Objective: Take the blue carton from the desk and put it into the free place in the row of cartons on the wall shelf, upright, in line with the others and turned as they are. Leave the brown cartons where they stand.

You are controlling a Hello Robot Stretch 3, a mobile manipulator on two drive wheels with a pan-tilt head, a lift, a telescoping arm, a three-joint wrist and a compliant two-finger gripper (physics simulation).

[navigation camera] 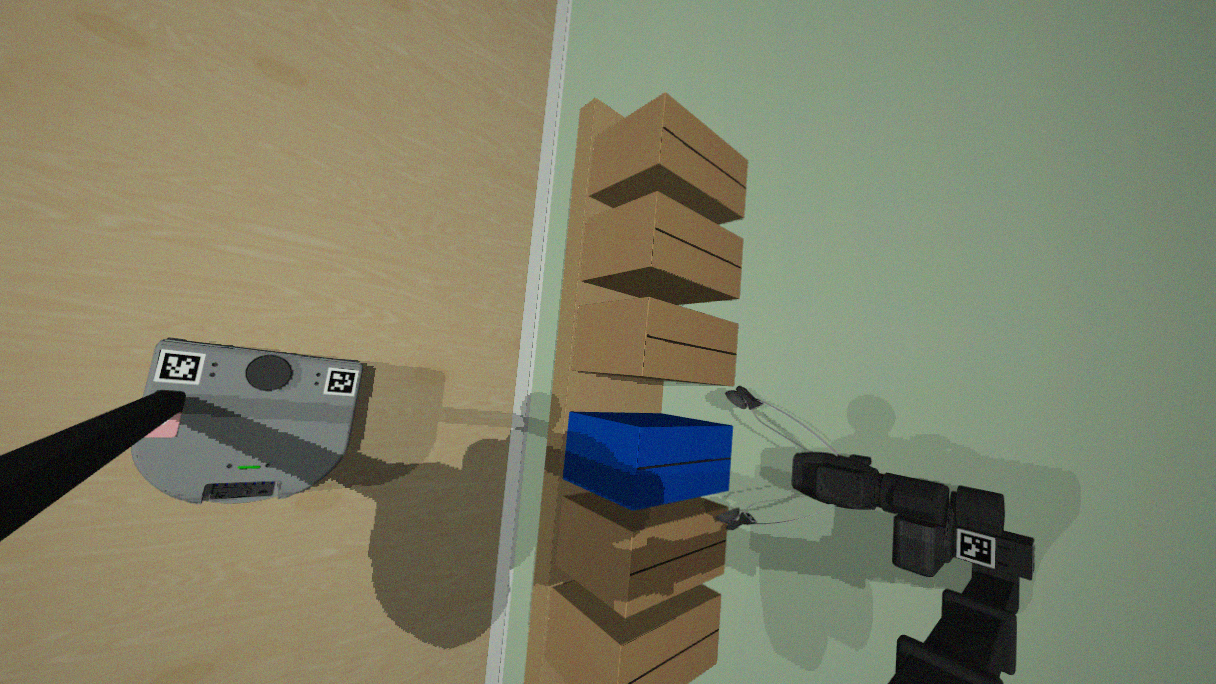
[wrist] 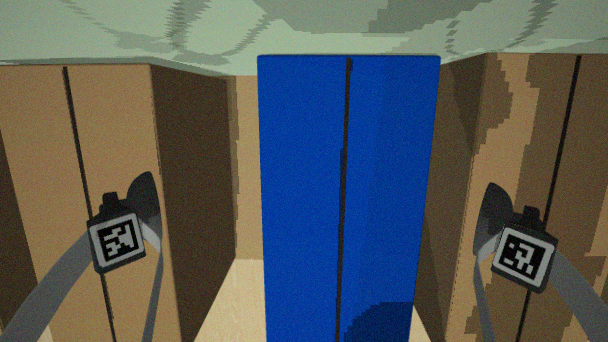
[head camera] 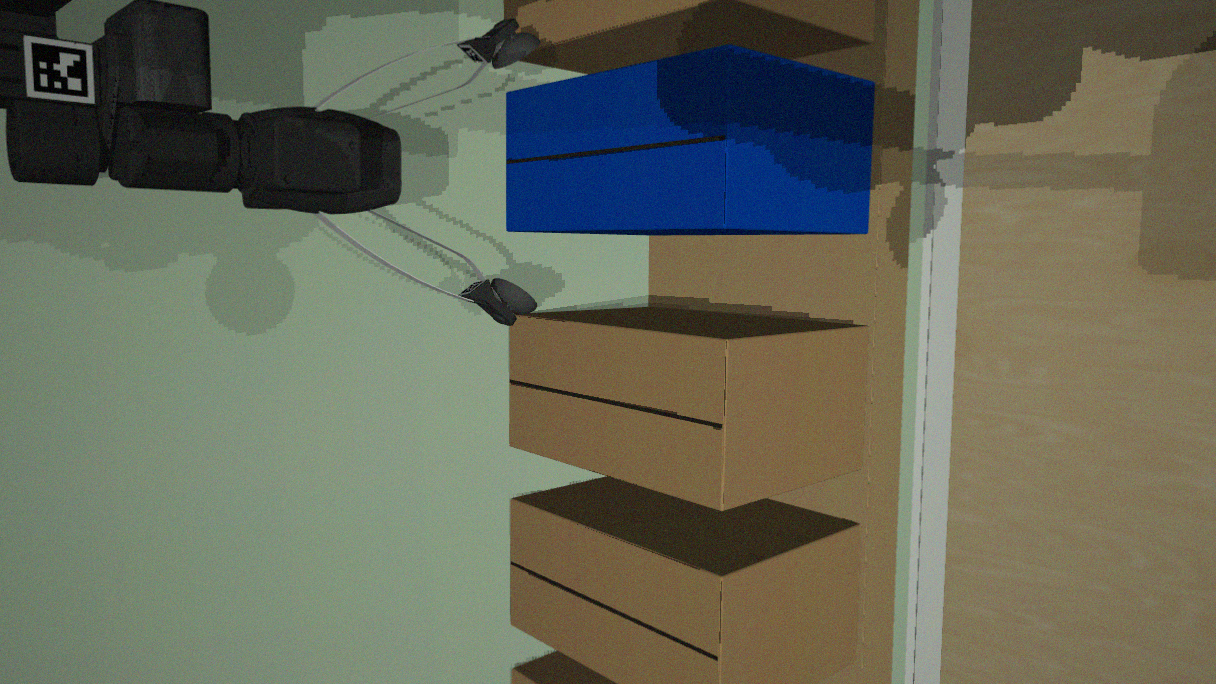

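Seen in the pictures: gripper, fingertip midpoint: (navigation camera: 722, 453) (head camera: 532, 177); robot's base, link origin: (navigation camera: 269, 370).
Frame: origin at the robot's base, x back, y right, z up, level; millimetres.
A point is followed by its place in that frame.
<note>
The blue carton (head camera: 612, 187) @[x 17, y 532, z 838 mm] (navigation camera: 684, 467) @[x 51, y 534, z 838 mm] (wrist: 305, 175) stands upright on the wall shelf (head camera: 693, 263) @[x -46, y 607, z 658 mm] (navigation camera: 612, 393) @[x -52, y 519, z 658 mm] (wrist: 248, 150), between two brown cartons. Its slotted top and front line up closely with theirs, turned the same way. The gap to the brown carton on its left in the wrist view (wrist: 120, 125) is wider than to the one on its right (wrist: 500, 100). Its underside is hidden. My gripper (head camera: 511, 174) @[x 22, y 583, z 875 mm] (navigation camera: 740, 457) @[x 22, y 583, z 875 mm] (wrist: 316, 203) @[x 22, y 583, z 875 mm] is open and empty above the blue carton. Its fingertips are spread wide, over the neighbouring brown cartons, clear of the blue one.
More brown cartons (head camera: 790, 595) (navigation camera: 701, 161) stand along the shelf on both sides. The green wall (head camera: 212, 510) @[x -222, y 660, z 1091 mm] (navigation camera: 977, 212) @[x -347, y 654, z 1174 mm] is behind the row. My base (navigation camera: 255, 425) @[x 106, y -4, z 160 mm] stands on the wooden floor (navigation camera: 297, 212) @[x -396, y -14, z 1 mm] before the white skirting (navigation camera: 528, 340) @[x -187, y 649, z 57 mm]. The desk does not show in these views.
</note>
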